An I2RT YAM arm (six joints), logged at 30 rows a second.
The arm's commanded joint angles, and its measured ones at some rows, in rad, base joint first. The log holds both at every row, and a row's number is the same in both.
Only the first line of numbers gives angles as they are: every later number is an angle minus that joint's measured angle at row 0.
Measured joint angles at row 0:
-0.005 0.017 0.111 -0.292 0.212 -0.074
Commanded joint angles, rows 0 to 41:
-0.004 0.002 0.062 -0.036 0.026 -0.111
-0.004 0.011 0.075 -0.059 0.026 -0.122
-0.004 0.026 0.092 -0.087 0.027 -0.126
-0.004 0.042 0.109 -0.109 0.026 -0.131
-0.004 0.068 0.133 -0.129 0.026 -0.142
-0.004 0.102 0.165 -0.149 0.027 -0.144
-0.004 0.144 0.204 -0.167 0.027 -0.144
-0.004 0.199 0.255 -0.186 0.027 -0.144
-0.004 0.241 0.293 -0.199 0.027 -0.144
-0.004 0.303 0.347 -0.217 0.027 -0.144
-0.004 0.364 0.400 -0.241 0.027 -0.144
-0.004 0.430 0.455 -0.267 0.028 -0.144
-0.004 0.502 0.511 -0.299 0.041 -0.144
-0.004 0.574 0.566 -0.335 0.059 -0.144
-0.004 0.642 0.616 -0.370 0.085 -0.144
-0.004 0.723 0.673 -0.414 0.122 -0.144
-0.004 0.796 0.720 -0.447 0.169 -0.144
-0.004 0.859 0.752 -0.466 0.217 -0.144
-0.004 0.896 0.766 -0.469 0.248 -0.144
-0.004 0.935 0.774 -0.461 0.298 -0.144
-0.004 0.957 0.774 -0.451 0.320 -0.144
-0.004 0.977 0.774 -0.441 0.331 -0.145
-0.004 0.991 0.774 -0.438 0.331 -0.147
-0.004 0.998 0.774 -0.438 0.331 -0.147
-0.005 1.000 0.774 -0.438 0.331 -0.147
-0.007 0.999 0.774 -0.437 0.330 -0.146
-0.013 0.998 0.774 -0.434 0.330 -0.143
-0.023 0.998 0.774 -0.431 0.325 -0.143
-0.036 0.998 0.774 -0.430 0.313 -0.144
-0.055 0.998 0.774 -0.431 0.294 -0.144
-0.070 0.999 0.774 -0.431 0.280 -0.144
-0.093 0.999 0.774 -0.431 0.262 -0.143
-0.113 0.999 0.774 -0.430 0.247 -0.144
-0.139 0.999 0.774 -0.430 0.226 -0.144
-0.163 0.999 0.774 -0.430 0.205 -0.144
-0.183 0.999 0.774 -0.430 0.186 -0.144
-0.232 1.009 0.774 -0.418 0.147 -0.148
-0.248 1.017 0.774 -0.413 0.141 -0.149
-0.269 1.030 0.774 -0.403 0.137 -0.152
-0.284 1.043 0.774 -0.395 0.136 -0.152
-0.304 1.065 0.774 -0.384 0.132 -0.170
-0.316 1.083 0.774 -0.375 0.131 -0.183
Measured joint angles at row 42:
-0.271 1.031 0.753 -0.398 0.170 -0.147
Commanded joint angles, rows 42 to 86:
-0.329 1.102 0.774 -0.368 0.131 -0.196
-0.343 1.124 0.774 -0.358 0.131 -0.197
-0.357 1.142 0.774 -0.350 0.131 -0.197
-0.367 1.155 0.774 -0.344 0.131 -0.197
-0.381 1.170 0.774 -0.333 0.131 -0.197
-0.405 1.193 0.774 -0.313 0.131 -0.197
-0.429 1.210 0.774 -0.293 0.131 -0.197
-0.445 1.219 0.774 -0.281 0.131 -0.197
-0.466 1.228 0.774 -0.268 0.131 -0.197
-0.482 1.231 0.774 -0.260 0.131 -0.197
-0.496 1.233 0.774 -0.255 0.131 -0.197
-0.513 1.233 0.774 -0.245 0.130 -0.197
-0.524 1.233 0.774 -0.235 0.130 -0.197
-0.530 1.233 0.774 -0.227 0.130 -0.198
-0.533 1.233 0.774 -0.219 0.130 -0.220
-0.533 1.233 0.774 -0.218 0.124 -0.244
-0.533 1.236 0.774 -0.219 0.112 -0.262
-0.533 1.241 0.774 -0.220 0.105 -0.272
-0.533 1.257 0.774 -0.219 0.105 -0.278
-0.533 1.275 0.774 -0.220 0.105 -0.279
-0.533 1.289 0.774 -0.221 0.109 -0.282
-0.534 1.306 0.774 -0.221 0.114 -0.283
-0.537 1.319 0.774 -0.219 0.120 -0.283
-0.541 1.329 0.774 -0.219 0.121 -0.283
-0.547 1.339 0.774 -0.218 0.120 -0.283
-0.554 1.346 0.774 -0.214 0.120 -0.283
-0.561 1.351 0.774 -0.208 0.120 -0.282
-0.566 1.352 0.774 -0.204 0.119 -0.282
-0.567 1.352 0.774 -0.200 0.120 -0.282
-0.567 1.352 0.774 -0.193 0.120 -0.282
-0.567 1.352 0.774 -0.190 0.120 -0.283
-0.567 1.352 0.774 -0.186 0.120 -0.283
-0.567 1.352 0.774 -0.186 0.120 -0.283
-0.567 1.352 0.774 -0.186 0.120 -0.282
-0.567 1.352 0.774 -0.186 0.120 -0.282
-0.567 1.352 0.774 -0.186 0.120 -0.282
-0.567 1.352 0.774 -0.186 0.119 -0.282
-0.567 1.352 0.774 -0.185 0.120 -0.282
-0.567 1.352 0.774 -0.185 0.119 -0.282
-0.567 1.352 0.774 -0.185 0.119 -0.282
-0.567 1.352 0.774 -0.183 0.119 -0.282
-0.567 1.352 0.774 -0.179 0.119 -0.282
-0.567 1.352 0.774 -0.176 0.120 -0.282
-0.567 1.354 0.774 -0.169 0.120 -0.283
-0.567 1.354 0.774 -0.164 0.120 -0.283
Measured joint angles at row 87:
-0.564 1.347 0.754 -0.179 0.122 -0.273
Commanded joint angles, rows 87 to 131:
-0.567 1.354 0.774 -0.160 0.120 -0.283
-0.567 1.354 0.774 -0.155 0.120 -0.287
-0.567 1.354 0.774 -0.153 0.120 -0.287
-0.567 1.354 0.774 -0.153 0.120 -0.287
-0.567 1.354 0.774 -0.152 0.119 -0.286
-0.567 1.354 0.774 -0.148 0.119 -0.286
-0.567 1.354 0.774 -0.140 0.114 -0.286
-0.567 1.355 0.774 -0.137 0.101 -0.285
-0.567 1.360 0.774 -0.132 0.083 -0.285
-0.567 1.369 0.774 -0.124 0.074 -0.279
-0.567 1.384 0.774 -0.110 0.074 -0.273
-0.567 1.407 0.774 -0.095 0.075 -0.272
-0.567 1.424 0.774 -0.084 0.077 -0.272
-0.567 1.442 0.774 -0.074 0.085 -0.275
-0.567 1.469 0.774 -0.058 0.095 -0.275
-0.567 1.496 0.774 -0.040 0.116 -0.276
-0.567 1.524 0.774 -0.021 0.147 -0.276
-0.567 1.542 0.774 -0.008 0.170 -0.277
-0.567 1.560 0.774 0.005 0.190 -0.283
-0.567 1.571 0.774 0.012 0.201 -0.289
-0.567 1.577 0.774 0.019 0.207 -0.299
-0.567 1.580 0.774 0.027 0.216 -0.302
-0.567 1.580 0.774 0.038 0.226 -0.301
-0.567 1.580 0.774 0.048 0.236 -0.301
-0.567 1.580 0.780 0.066 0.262 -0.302
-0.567 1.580 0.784 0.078 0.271 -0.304
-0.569 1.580 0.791 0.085 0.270 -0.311
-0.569 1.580 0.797 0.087 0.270 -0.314
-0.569 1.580 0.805 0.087 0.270 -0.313
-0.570 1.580 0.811 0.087 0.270 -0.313
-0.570 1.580 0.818 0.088 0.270 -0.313
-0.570 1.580 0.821 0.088 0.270 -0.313
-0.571 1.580 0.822 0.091 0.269 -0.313
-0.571 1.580 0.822 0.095 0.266 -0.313
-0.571 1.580 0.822 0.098 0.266 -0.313
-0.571 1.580 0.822 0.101 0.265 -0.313
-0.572 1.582 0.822 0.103 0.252 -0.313
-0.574 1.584 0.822 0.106 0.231 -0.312
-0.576 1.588 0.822 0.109 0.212 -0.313
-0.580 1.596 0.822 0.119 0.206 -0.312
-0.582 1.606 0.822 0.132 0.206 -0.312
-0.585 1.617 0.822 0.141 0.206 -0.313
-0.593 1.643 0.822 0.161 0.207 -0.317
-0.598 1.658 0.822 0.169 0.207 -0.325
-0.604 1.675 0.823 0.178 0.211 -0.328
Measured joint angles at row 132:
-0.584 1.615 0.807 0.159 0.220 -0.307
